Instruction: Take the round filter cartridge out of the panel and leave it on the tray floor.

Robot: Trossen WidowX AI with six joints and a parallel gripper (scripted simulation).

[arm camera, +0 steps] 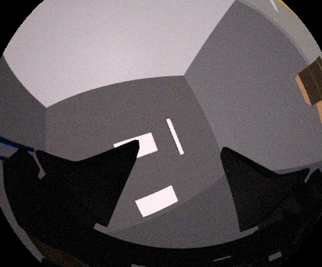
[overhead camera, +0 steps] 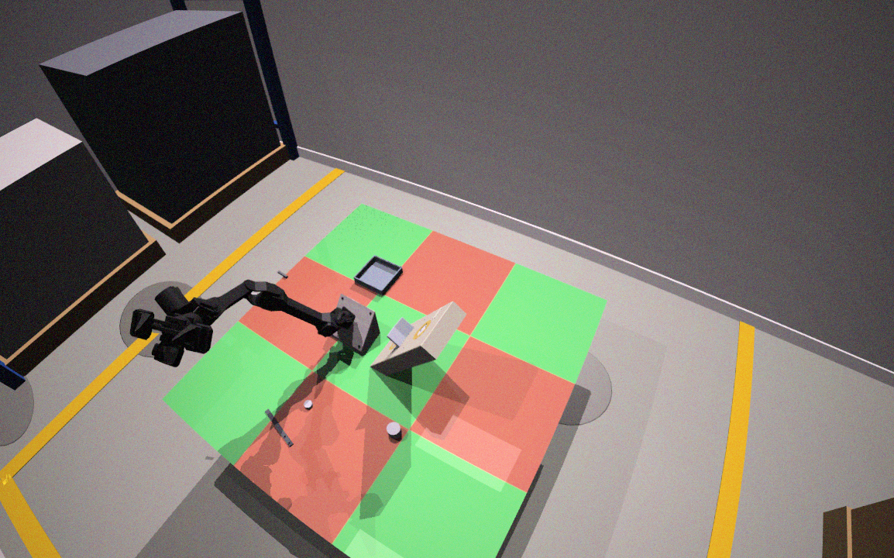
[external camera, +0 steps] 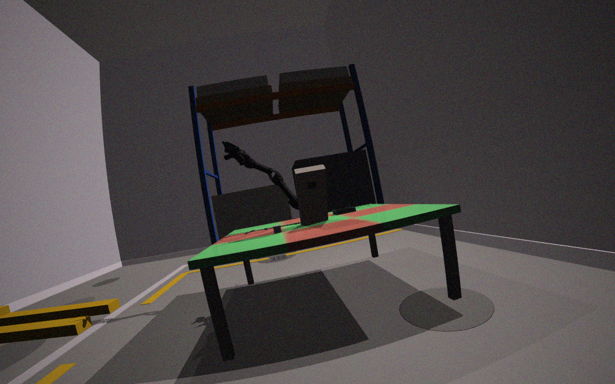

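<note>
My gripper tip is 230 mm short of the round filter cartridge, 570 mm to the right of it and 420 mm above it. From my gripper tip the other things lie so: grey tray: 230 mm behind, 780 mm to the left, 680 mm below; beige service panel: 190 mm ahead, 560 mm to the left, 500 mm below.
</note>
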